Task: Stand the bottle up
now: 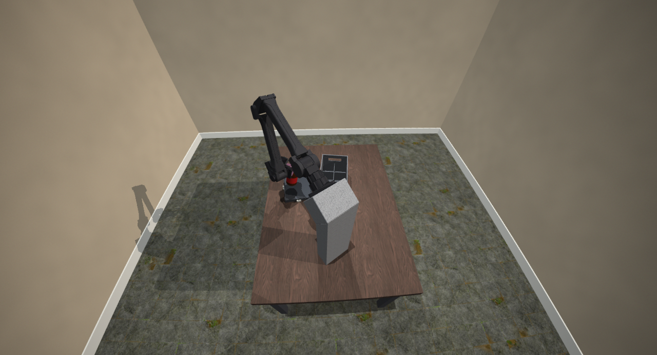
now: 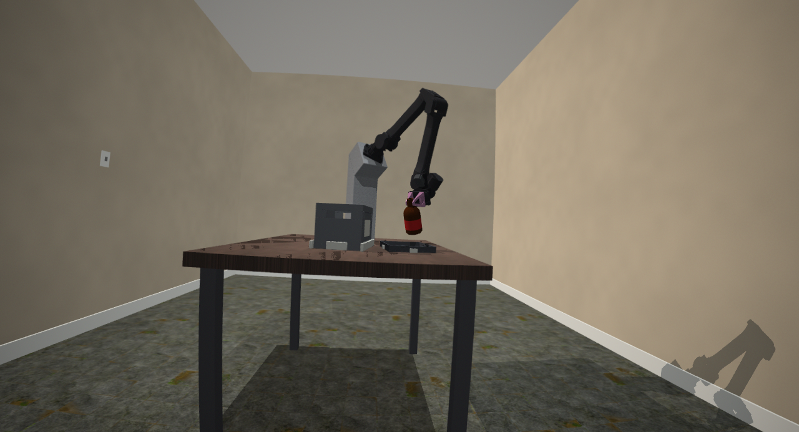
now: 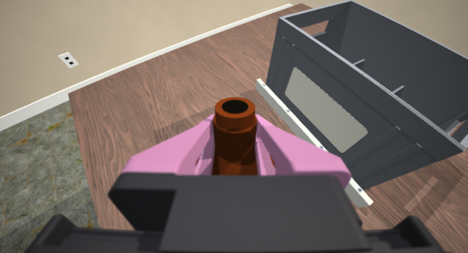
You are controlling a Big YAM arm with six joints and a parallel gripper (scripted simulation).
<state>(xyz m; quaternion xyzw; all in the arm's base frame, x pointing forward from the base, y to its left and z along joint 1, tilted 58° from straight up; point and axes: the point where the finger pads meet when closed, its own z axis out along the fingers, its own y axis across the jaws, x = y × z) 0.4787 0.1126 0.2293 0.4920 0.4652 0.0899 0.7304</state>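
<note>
The brown bottle is 5 cm below my hand, 2 cm behind it and 1 cm to the left of it. The rest, counted from my hand: dark grey tray 19 cm below, 1 cm to the right, 1 cm behind; dark crate 27 cm to the right, 12 cm below, 2 cm ahead.
</note>
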